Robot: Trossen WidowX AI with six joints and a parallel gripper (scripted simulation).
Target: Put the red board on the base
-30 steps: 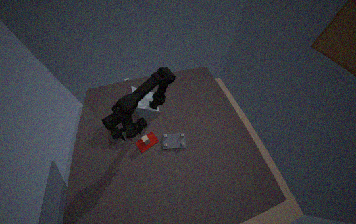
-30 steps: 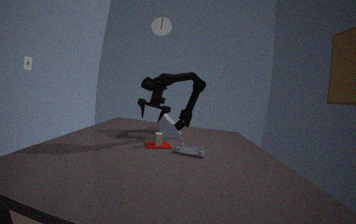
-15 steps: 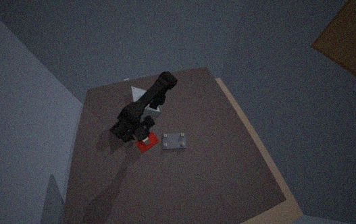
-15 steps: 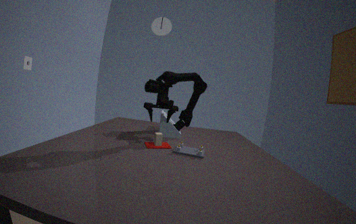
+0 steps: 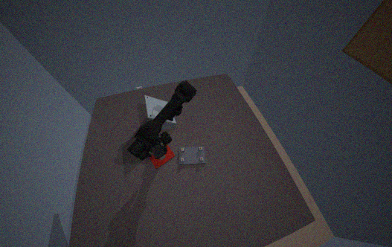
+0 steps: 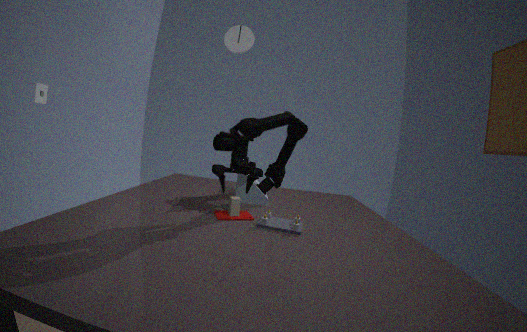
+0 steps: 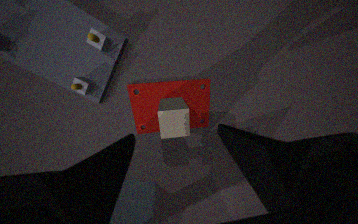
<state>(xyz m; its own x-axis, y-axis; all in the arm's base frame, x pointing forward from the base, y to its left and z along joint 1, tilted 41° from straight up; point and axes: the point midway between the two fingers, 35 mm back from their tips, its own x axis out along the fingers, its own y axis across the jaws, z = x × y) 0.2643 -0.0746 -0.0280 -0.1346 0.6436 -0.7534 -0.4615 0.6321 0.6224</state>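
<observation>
My gripper tip is now 7 cm above the red board. Round my gripper tip: grey base: 3 cm ahead, 19 cm to the left, 9 cm below.
</observation>
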